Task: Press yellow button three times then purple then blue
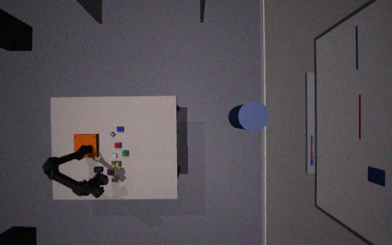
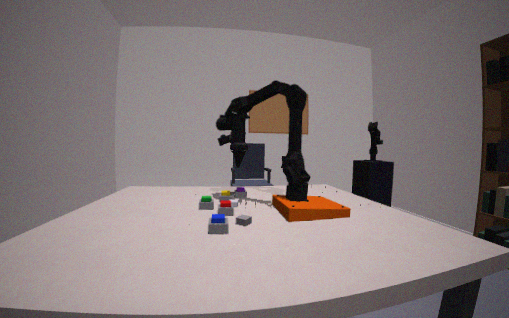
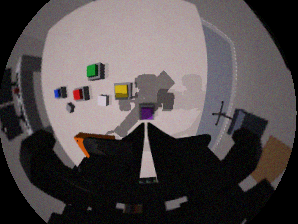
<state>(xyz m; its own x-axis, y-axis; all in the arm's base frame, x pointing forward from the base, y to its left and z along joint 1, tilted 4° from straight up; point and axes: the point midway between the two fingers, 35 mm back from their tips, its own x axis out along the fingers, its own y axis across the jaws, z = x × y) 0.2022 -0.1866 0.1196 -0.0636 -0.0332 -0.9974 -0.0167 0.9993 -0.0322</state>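
Now: gripper tip 9 cm above the purple button, 1 cm to the left of it and 1 cm past it. The rest, counted from my gripper tip: green button 16 cm to the left, 12 cm ahead, 9 cm below; white block 14 cm to the left, 12 cm below, 2 cm ahead; yellow button 9 cm below, 6 cm to the left, 5 cm ahead.
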